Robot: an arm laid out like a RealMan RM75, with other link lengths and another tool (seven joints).
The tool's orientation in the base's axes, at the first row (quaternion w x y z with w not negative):
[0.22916, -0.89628, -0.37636, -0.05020]
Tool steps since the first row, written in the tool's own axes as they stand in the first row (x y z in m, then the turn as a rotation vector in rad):
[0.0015, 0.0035, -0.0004, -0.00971, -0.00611, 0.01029]
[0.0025, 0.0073, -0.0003, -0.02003, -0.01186, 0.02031]
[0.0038, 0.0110, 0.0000, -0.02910, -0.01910, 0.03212]
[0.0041, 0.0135, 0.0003, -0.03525, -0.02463, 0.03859]
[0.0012, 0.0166, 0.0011, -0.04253, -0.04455, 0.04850]
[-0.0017, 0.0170, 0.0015, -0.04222, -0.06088, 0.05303]
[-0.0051, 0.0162, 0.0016, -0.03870, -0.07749, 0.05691]
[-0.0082, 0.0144, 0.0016, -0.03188, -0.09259, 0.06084]
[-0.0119, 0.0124, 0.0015, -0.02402, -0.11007, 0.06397]
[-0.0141, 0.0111, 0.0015, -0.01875, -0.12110, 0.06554]
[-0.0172, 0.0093, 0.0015, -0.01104, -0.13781, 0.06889]
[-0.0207, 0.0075, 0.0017, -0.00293, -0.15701, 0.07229]
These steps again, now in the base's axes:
[0.0035, -0.0013, -0.0006, -0.01202, 0.00203, -0.00943]
[0.0069, -0.0030, -0.0018, -0.02420, 0.00331, -0.01891]
[0.0104, -0.0043, -0.0031, -0.03668, 0.00713, -0.02910]
[0.0123, -0.0055, -0.0042, -0.04545, 0.00941, -0.03441]
[0.0123, -0.0089, -0.0069, -0.06535, 0.02129, -0.03771]
[0.0105, -0.0108, -0.0081, -0.07690, 0.03351, -0.03557]
[0.0075, -0.0125, -0.0088, -0.08630, 0.04771, -0.03190]
[0.0041, -0.0134, -0.0089, -0.09230, 0.06315, -0.02798]
[0.0001, -0.0147, -0.0091, -0.09916, 0.08037, -0.02218]
[-0.0024, -0.0153, -0.0092, -0.10324, 0.09126, -0.01808]
[-0.0059, -0.0162, -0.0093, -0.10968, 0.10800, -0.01280]
[-0.0096, -0.0173, -0.0097, -0.11759, 0.12656, -0.00654]

